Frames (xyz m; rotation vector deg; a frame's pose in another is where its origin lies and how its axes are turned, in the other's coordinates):
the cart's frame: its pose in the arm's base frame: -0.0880 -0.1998 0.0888 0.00 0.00 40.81
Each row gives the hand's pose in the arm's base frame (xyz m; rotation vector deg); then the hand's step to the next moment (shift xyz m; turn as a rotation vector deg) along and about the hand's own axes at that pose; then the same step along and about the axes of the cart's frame.
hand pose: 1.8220 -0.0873 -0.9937 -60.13 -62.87 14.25
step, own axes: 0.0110 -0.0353 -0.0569 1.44 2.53 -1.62
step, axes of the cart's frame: 0.0023 -0.0601 0.0314 2.98 -0.84 -1.23
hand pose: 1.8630 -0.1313 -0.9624 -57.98 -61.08 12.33
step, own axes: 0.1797 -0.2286 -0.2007 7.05 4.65 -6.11
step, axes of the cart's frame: 0.0491 -0.2247 0.2682 9.60 -4.07 0.17
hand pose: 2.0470 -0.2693 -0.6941 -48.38 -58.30 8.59
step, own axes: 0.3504 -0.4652 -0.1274 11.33 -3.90 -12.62
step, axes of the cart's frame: -0.0142 -0.2786 0.5269 8.78 -13.11 7.33
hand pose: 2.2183 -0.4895 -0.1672 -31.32 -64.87 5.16
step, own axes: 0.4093 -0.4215 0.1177 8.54 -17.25 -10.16
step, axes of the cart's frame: -0.1272 -0.1319 0.5705 -3.40 -17.92 11.87
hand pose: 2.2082 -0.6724 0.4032 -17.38 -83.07 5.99
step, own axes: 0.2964 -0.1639 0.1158 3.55 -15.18 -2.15
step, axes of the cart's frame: -0.1155 0.0128 0.3385 -8.46 -11.11 7.26
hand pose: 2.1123 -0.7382 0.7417 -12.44 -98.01 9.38
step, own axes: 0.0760 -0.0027 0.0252 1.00 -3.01 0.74
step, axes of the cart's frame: -0.0168 0.0354 0.0699 -2.52 -1.35 1.55
